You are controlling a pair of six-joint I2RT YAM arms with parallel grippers.
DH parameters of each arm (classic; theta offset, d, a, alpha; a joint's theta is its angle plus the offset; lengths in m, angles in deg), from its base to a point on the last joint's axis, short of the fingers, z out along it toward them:
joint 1: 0 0.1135 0.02 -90
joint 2: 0 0 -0.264 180
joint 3: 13.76 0 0.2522 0
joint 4: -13.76 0 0.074 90
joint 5: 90 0 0 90
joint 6: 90 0.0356 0 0
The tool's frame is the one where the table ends.
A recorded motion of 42 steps. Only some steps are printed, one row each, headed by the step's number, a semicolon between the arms.
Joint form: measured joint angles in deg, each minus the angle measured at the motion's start. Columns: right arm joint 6, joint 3, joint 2, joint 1, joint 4, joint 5; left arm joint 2, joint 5, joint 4, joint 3, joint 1, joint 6.
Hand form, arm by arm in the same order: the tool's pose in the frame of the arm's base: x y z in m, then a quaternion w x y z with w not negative. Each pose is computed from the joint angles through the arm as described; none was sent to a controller.
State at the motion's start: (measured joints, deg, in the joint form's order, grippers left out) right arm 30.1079 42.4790 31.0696 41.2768 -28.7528 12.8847; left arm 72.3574 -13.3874 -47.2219 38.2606 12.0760 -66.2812
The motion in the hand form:
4: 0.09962 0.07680 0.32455 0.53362 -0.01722 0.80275 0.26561; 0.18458 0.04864 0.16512 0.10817 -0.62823 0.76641 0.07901
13: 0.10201 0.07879 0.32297 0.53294 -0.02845 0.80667 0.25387; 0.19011 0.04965 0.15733 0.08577 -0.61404 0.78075 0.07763
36: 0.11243 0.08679 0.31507 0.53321 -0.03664 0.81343 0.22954; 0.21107 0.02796 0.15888 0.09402 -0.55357 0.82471 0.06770
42: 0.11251 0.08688 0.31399 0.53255 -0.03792 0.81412 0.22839; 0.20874 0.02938 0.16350 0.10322 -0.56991 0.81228 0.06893
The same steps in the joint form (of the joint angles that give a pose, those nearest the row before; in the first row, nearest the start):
4: -0.87 -0.04 -0.11 0.00 0.00 0.11; 0.68 -0.33 -0.28 -0.66 0.15 0.68
13: -2.40 -0.04 0.74 0.00 0.00 0.24; 3.85 1.09 0.46 -0.22 0.35 2.89
36: -4.26 -1.16 3.69 0.00 2.51 1.66; 7.34 1.44 1.77 2.80 -6.51 4.72
42: -4.39 -1.36 3.67 0.00 2.54 1.64; 6.03 0.72 1.09 2.86 -6.19 2.80

